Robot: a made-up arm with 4 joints. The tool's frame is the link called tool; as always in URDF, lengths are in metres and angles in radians.
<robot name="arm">
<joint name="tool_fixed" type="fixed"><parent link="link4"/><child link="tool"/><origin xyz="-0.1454 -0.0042 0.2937" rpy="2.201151 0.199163 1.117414"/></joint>
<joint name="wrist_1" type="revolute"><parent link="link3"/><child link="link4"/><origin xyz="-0.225 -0.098 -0.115" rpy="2.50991 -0.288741 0.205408"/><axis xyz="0 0 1"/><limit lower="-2.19" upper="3.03" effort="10" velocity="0.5"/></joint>
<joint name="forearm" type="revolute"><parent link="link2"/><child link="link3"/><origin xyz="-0.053 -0.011 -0.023" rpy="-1.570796 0 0"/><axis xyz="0 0 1"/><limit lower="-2.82" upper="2.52" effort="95" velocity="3"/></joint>
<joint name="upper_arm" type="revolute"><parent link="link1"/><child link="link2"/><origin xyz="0.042 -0.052 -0.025" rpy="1.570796 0 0"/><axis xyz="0 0 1"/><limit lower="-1.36" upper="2.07" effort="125" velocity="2.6"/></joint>
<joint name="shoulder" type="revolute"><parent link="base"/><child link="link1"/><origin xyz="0.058 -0.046 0.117" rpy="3.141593 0 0"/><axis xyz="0 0 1"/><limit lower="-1.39" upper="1.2" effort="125" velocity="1"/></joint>
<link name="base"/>
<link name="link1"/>
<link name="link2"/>
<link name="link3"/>
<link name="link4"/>
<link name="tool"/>
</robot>
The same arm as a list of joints. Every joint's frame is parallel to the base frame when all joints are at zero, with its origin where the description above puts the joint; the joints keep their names.
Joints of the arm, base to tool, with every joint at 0 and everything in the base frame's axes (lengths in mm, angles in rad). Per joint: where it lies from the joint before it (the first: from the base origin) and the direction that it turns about. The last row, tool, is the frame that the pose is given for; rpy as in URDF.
shoulder: origin 58.0 -46.0 117.0 axis 0 0 -1
upper_arm: origin 42.0 52.0 25.0 axis 0 1 0
forearm: origin -53.0 -23.0 11.0 axis 0 0 -1
wrist_1: origin -225.0 98.0 115.0 axis 0.345412 0.531218 0.773626
tool: origin -35.0 181.0 271.0 rpy 2.2139 0.8853 1.0139
Joint limits (rad, base to tool): -1.3900..1.2000 -1.3600..2.0700 -2.8200..2.5200 -2.1900..3.0300

